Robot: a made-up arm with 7 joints.
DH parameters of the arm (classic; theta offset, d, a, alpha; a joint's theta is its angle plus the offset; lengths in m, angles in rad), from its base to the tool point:
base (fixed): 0 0.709 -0.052 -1.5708
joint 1: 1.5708 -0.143 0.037 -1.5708
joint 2: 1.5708 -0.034 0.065 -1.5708
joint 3: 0 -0.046 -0.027 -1.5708
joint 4: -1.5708 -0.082 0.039 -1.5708
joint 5: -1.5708 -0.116 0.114 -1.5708
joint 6: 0 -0.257 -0.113 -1.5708
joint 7: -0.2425 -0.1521 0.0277 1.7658
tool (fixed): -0.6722 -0.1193 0 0
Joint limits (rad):
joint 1: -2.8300..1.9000
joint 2: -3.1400..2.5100
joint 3: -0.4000..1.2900
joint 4: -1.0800..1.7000
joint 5: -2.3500..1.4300
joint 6: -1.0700..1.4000
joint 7: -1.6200..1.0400
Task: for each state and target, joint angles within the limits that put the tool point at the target. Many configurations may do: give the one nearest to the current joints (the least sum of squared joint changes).
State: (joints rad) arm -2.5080 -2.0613 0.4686 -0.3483 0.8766 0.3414 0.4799
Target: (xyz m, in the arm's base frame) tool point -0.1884 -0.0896 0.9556
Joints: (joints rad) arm -1.7811 -1.9258 0.7271 -0.4425 1.1887 0.2713 0.5151
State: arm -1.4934 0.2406 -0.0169 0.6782 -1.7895 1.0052 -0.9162
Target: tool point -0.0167 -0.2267 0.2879
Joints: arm -1.4346 0.2681 0.2455 0.6482 -1.9137 0.9887 -0.7873
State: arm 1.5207 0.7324 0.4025 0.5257 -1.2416 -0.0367 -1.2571
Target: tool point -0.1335 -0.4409 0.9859
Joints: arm 1.5152 0.5911 0.7013 0.4014 -1.3792 0.1751 -0.7536
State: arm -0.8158 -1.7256 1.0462 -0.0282 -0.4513 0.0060 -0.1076
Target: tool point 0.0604 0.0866 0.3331
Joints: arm -0.6847 -1.2670 0.9446 0.0919 -0.6685 -0.1604 -0.2344
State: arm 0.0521 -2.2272 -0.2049 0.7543 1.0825 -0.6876 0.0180
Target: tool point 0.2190 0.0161 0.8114
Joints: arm -0.0419 -2.1152 -0.3585 0.5049 0.8867 -0.6174 0.0916
